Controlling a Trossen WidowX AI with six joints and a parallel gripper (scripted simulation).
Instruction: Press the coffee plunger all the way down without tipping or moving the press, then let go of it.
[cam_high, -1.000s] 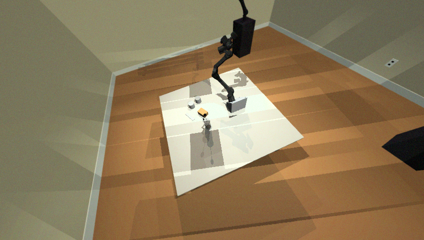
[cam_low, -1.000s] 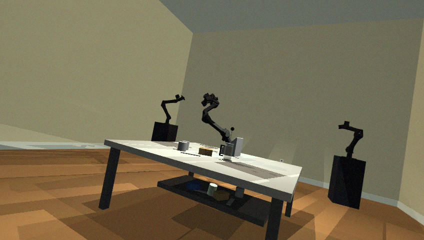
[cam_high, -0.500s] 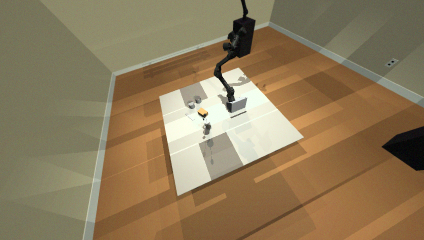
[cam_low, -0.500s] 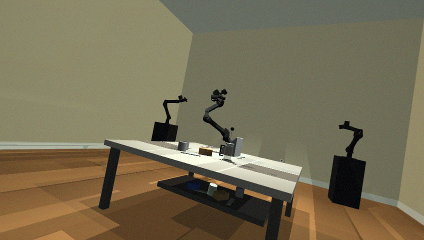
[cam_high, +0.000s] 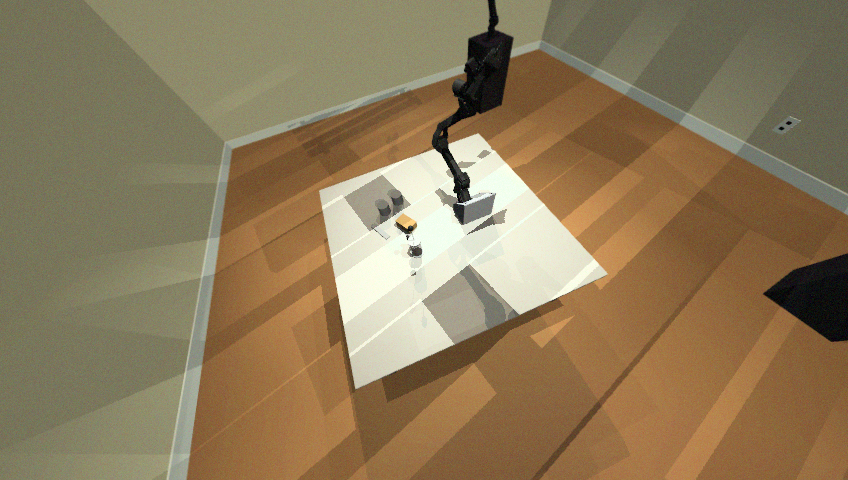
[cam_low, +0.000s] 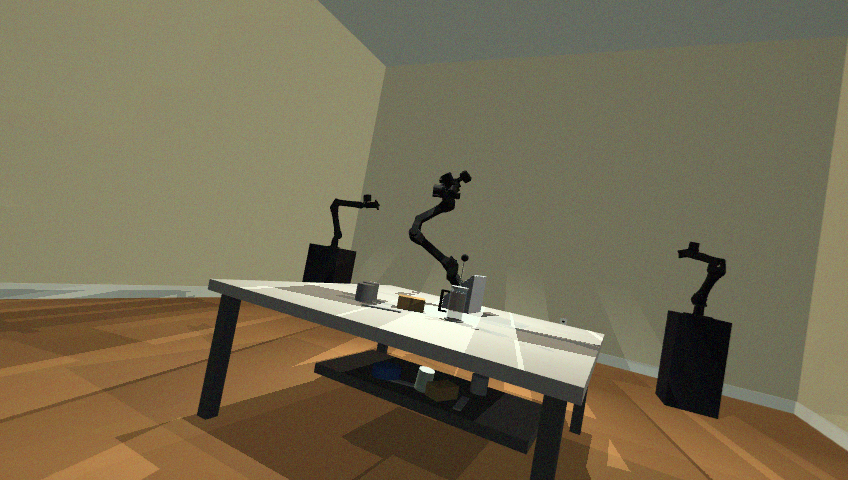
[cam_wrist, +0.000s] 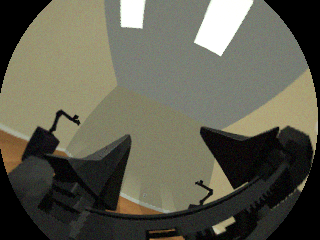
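My gripper tip is 640 mm short of the coffee press, 590 mm above it and 280 mm to the right of it.
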